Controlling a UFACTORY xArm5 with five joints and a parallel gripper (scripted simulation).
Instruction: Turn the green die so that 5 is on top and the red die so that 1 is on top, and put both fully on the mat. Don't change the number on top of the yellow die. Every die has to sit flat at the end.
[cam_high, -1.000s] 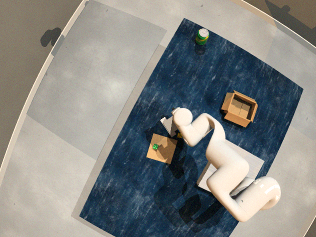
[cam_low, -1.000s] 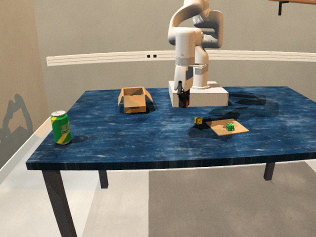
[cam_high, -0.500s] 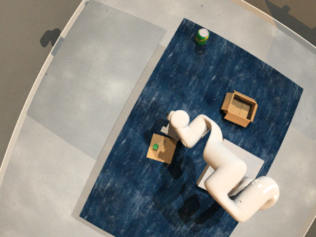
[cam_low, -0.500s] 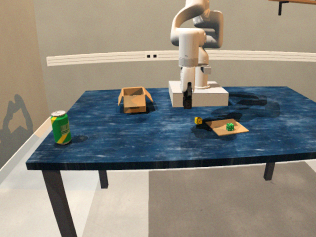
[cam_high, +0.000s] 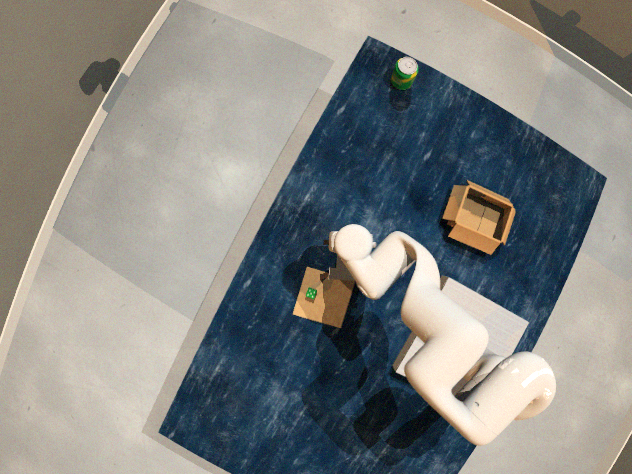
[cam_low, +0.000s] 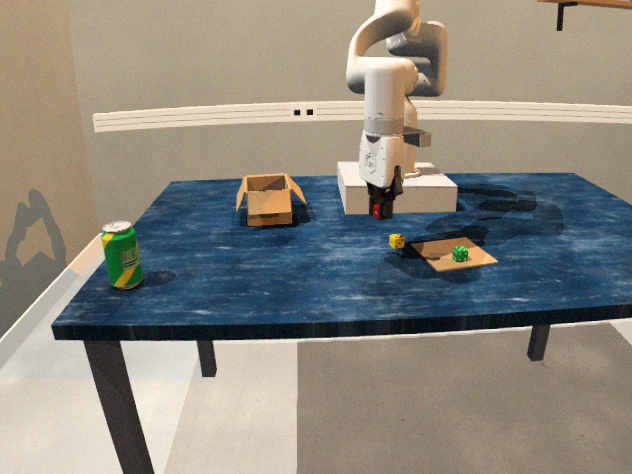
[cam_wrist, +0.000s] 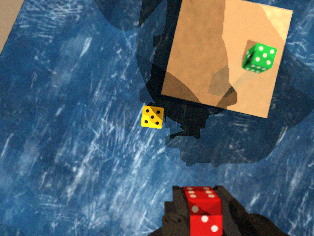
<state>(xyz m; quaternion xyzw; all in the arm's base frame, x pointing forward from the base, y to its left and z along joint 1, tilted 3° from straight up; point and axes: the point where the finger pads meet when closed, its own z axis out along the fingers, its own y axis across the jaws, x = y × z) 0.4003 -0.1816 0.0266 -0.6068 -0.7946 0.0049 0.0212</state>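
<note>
My gripper is now 6 cm past the yellow die, 6 cm to the right of it and 10 cm above it. The rest, counted from my hand: red die 1 cm below; mat 1 cm ahead, 16 cm to the left, 11 cm below; green die 5 cm ahead, 16 cm to the left, 10 cm below.
</note>
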